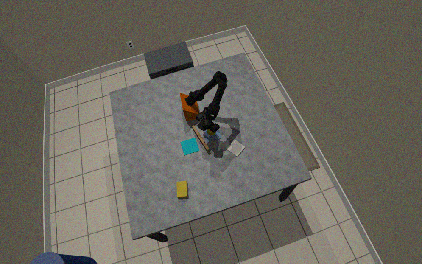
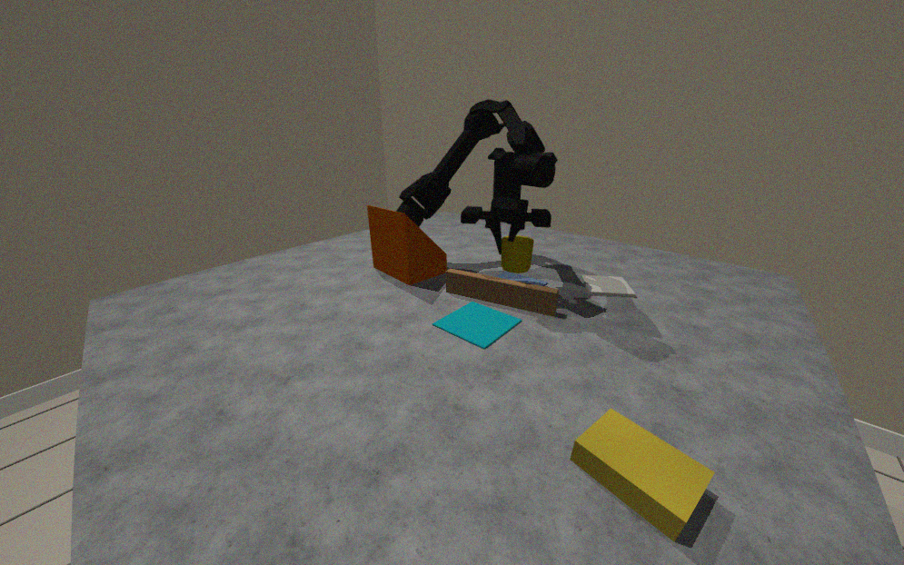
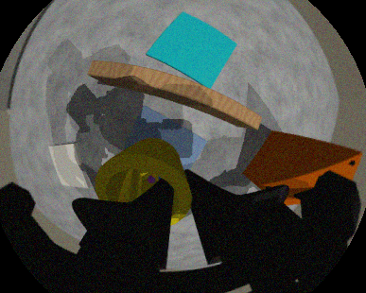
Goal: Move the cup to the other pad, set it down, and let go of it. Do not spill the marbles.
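My gripper tip is now 4 cm short of the cyan pad, 18 cm to the left of it and 8 cm above it. From my gripper tip the other things lie so: pale blue pad (2 cm ahead, 2 cm to the left, 8 cm below); olive-yellow cup (2 cm ahead, 1 cm to the left); low wooden bar (3 cm ahead, 8 cm to the right, 6 cm below).
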